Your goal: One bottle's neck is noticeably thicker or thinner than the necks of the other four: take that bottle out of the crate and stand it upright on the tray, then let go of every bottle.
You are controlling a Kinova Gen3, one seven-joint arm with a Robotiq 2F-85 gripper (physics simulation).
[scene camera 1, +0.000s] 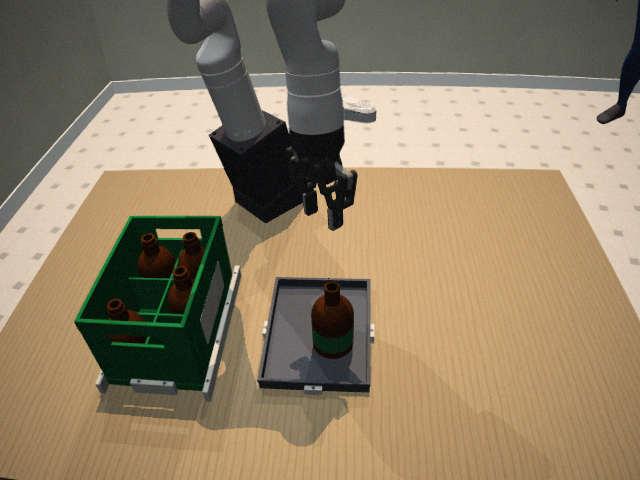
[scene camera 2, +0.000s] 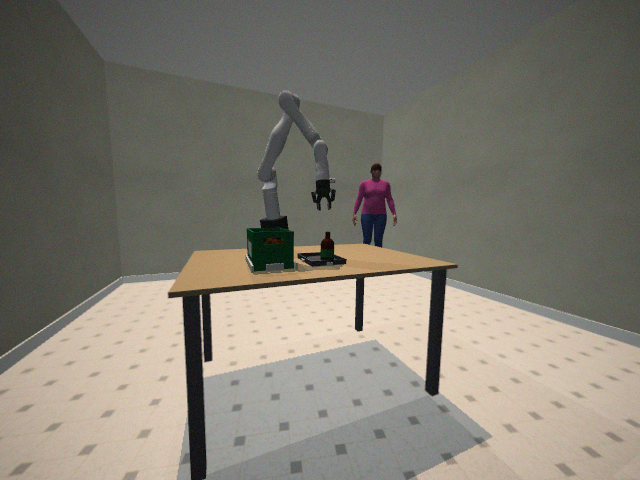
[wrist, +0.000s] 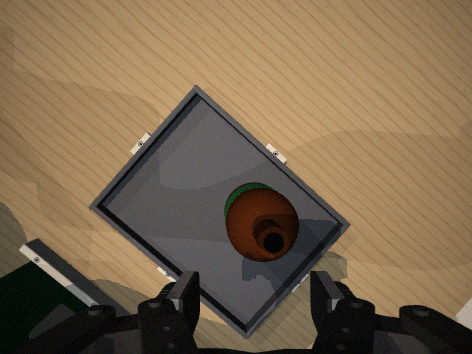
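Seen in the pictures: gripper, fingertip midpoint: (scene camera 1: pixel 323 220) (scene camera 2: pixel 324 210) (wrist: pixel 254 291); arm's base, origin of the base link: (scene camera 1: pixel 246 128) (scene camera 2: pixel 273 218).
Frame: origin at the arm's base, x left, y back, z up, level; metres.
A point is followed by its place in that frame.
A brown bottle with a green label (scene camera 1: pixel 332 315) {z -0.107, x 0.114, y -0.482 m} (scene camera 2: pixel 327 246) {z -0.139, x 0.097, y -0.486 m} (wrist: pixel 260 222) {z -0.094, x 0.124, y -0.446 m} stands upright on the dark grey tray (scene camera 1: pixel 314 384) {z -0.202, x 0.071, y -0.547 m} (scene camera 2: pixel 338 262) {z -0.214, x 0.118, y -0.556 m} (wrist: pixel 145 250) {z -0.199, x 0.014, y -0.363 m}, toward its right side in the scene views. My gripper (scene camera 1: pixel 322 219) {z 0.052, x 0.112, y -0.430 m} (scene camera 2: pixel 324 208) {z 0.052, x 0.112, y -0.430 m} (wrist: pixel 254 291) {z 0.052, x 0.112, y -0.430 m} is open and empty, high above the table and apart from the bottle. The green crate (scene camera 1: pixel 149 361) {z -0.145, x -0.199, y -0.501 m} (scene camera 2: pixel 271 256) {z -0.162, x -0.220, y -0.496 m} (wrist: pixel 30 295) {z -0.152, x -0.069, y -0.283 m} holds four brown bottles, among them one at the front left (scene camera 1: pixel 117 312) {z -0.069, x -0.237, y -0.452 m}, one at the right (scene camera 1: pixel 180 289) {z -0.093, x -0.139, y -0.392 m} and two at the back (scene camera 1: pixel 155 258) {z -0.100, x -0.196, y -0.292 m} (scene camera 1: pixel 190 250) {z -0.084, x -0.124, y -0.300 m}. Their lower parts are hidden by the crate walls and dividers.
Light brackets sit on the wooden table (scene camera 1: pixel 465 310) {z -0.224, x 0.389, y -0.417 m} (scene camera 2: pixel 227 273) {z -0.225, x -0.404, y -0.458 m} around the crate, such as the long one (scene camera 1: pixel 222 330) {z -0.196, x -0.083, y -0.408 m} on its right side. Small brackets (scene camera 1: pixel 312 389) {z -0.209, x 0.067, y -0.552 m} hold the tray's sides. The robot's black base (scene camera 1: pixel 263 175) {z -0.092, x 0.026, y -0.061 m} is behind the crate. A person (scene camera 2: pixel 375 198) stands beyond the table.
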